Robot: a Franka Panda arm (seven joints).
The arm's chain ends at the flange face. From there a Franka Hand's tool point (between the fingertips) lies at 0.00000 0.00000 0.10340 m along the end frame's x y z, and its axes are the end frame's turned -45 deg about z.
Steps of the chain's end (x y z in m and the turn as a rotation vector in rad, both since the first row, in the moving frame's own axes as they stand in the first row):
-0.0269 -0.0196 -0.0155 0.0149 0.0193 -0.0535
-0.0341 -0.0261 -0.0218 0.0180 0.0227 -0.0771
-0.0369 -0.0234 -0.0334 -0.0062 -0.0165 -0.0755
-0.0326 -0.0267 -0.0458 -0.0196 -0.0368 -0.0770
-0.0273 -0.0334 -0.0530 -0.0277 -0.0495 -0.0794
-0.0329 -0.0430 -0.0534 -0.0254 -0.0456 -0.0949
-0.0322 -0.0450 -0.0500 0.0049 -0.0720 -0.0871
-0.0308 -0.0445 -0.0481 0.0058 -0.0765 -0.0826
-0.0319 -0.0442 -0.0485 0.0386 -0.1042 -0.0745
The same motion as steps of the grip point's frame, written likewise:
-0.0027 -0.0326 -0.0155 -0.0031 0.0242 -0.0535
-0.0027 -0.0423 -0.0218 -0.0033 0.0288 -0.0771
-0.0112 -0.0433 -0.0334 0.0073 -0.0161 -0.0755
-0.0083 -0.0430 -0.0459 0.0122 -0.0399 -0.0770
-0.0014 -0.0443 -0.0532 0.0154 -0.0546 -0.0794
0.0019 -0.0549 -0.0535 0.0143 -0.0502 -0.0949
0.0039 -0.0600 -0.0503 0.0544 -0.0474 -0.0871
0.0043 -0.0590 -0.0484 0.0582 -0.0500 -0.0826
0.0035 -0.0640 -0.0491 0.1010 -0.0464 -0.0745

